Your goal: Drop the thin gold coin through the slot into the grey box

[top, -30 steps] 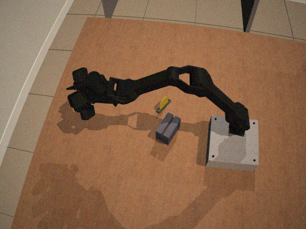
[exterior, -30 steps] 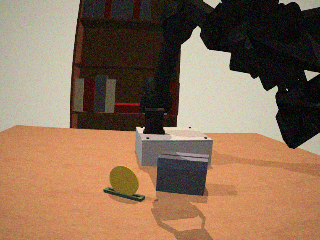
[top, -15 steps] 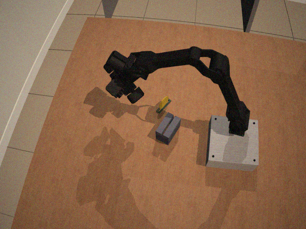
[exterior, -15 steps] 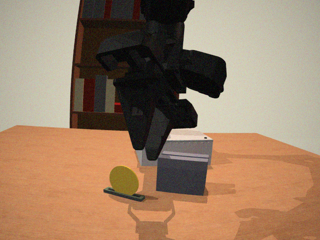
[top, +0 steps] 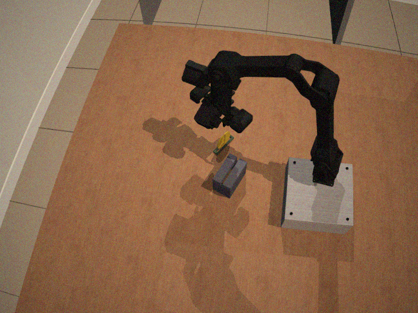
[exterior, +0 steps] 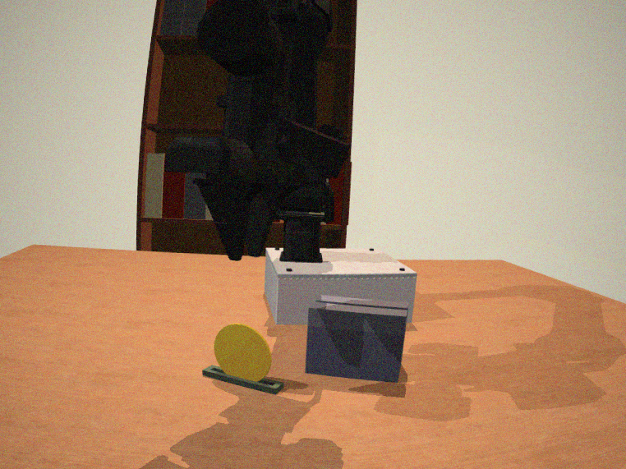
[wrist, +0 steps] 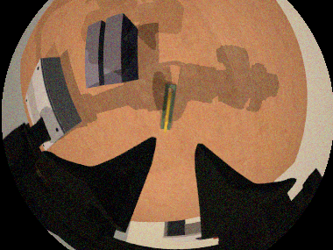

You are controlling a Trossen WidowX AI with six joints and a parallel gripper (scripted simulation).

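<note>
Right now my gripper tip is 10 cm above the gold coin and 1 cm past it.
</note>
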